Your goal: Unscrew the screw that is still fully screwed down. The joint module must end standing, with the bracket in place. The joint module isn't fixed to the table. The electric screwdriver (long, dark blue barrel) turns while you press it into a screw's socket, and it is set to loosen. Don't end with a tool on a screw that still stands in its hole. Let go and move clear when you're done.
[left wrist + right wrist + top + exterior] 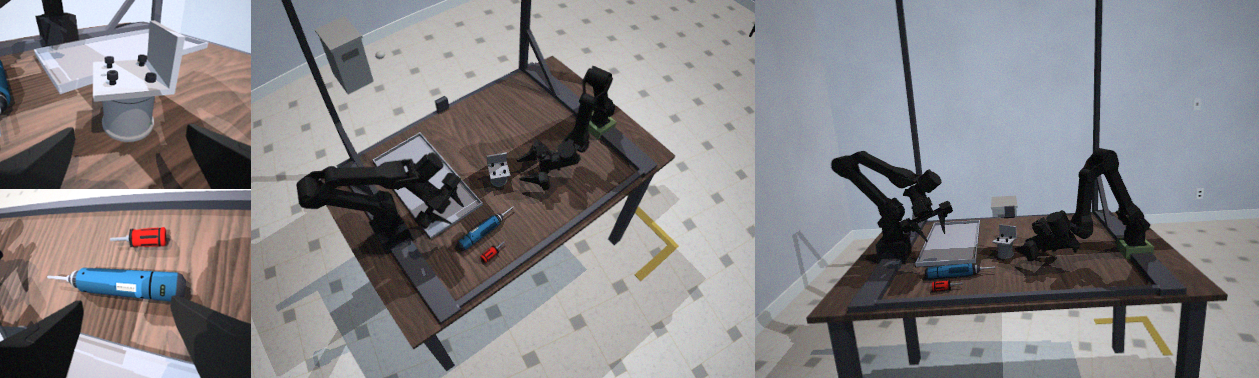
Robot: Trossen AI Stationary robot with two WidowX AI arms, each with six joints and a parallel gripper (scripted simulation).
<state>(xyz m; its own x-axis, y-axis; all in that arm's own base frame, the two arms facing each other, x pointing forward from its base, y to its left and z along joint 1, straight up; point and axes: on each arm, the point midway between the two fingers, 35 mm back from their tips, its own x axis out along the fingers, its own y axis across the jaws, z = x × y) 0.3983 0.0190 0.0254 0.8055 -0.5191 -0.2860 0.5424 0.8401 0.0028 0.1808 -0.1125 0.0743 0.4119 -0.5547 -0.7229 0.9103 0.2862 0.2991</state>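
Right now the screw is 30 mm behind my left hand and 80 mm to the right of it. The rest, counted from my left hand: grey cylinder (50 mm behind, 90 mm to the right, 40 mm below); dark frame rail (250 mm ahead, 40 mm to the right, 60 mm below); bracket (50 mm behind, 90 mm to the right, 10 mm above).
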